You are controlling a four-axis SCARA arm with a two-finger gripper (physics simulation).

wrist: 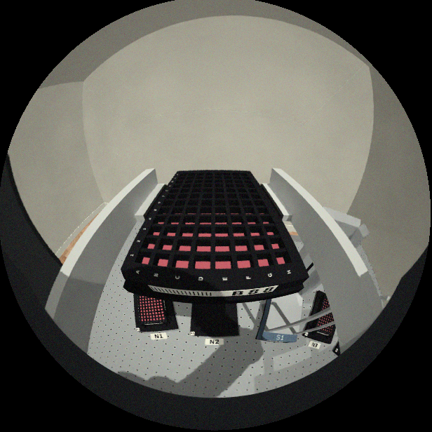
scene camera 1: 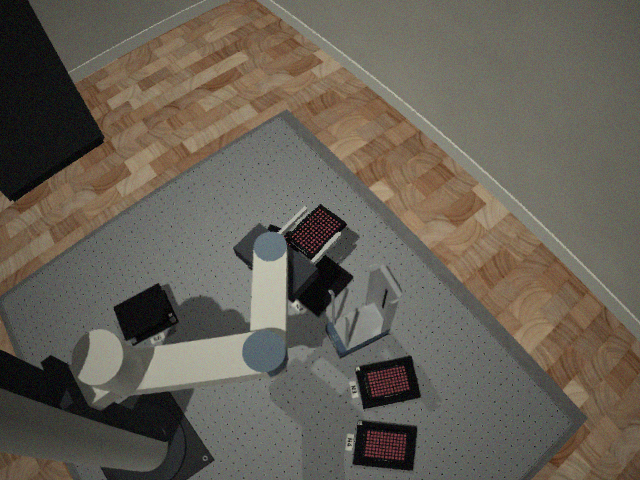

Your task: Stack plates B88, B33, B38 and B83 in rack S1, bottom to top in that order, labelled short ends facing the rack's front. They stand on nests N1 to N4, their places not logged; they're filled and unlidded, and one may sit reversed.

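Seen in the pictures: gripper, fingertip midpoint: [scene camera 1: 322, 221]; arm's base, link origin: [scene camera 1: 146, 446].
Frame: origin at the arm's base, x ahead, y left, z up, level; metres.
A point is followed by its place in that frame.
Note:
My gripper [scene camera 1: 313, 233] [wrist: 213, 176] is shut on plate B88 [scene camera 1: 317, 228] @(z 0.350, x 0.707, y 0.090 m) [wrist: 215, 245], holding it level and high above the table. Its B88 label faces the wrist camera; pink fill shows in its wells. Nest N2 [scene camera 1: 328, 283] @(z 0.024, x 0.721, y 0.074 m) [wrist: 215, 322] is bare and black. A filled plate [wrist: 151, 309] stands on N1; the arm and held plate mostly hide that spot in the scene view. Filled plates stand on N3 [scene camera 1: 387, 381] @(z 0.039, x 0.661, y -0.266 m) [wrist: 326, 317] and N4 [scene camera 1: 385, 445] @(z 0.038, x 0.543, y -0.400 m), their labels unreadable. Rack S1 [scene camera 1: 334, 342] @(z 0.060, x 0.614, y -0.090 m) [wrist: 280, 338] has a bare floor and stands between N2 and N3.
The rack's tall grey guide walls [scene camera 1: 376, 281] @(z 0.223, x 0.770, y -0.068 m) rise beside N2. A black stand [scene camera 1: 145, 312] @(z 0.072, x 0.222, y 0.317 m) with a small hard-to-read tag is left of the arm [scene camera 1: 196, 361] @(z 0.519, x 0.310, y -0.072 m). The perforated table [scene camera 1: 217, 232] @(z 0.013, x 0.551, y 0.443 m) ends at a raised right edge. A large black box [scene camera 1: 41, 103] is beyond it, upper left.

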